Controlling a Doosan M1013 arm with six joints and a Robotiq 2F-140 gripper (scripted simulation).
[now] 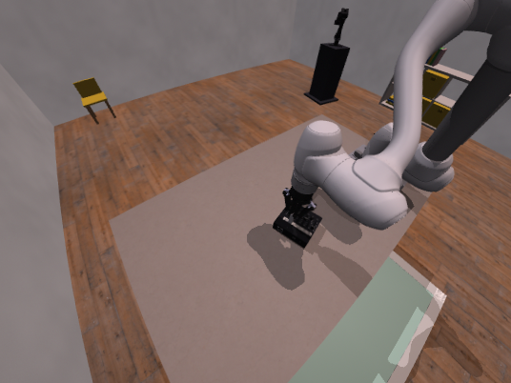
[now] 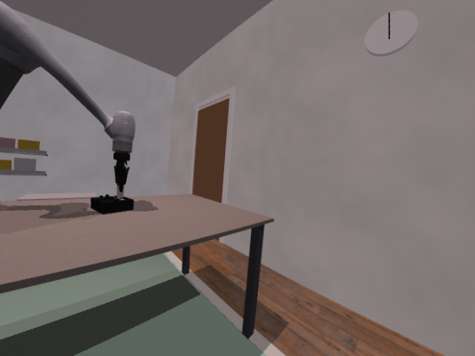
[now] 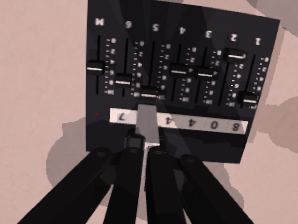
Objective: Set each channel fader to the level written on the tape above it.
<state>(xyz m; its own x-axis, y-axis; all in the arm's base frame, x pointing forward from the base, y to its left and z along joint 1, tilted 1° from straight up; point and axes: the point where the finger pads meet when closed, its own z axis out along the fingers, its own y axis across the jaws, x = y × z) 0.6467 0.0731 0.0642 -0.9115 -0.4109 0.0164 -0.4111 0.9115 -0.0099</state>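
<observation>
My hand is 2 cm past the fader, 1 cm to the left of it and 3 cm above it. Round my hand: master fader cap: 2 cm behind, 6 cm to the right, 3 cm below.
</observation>
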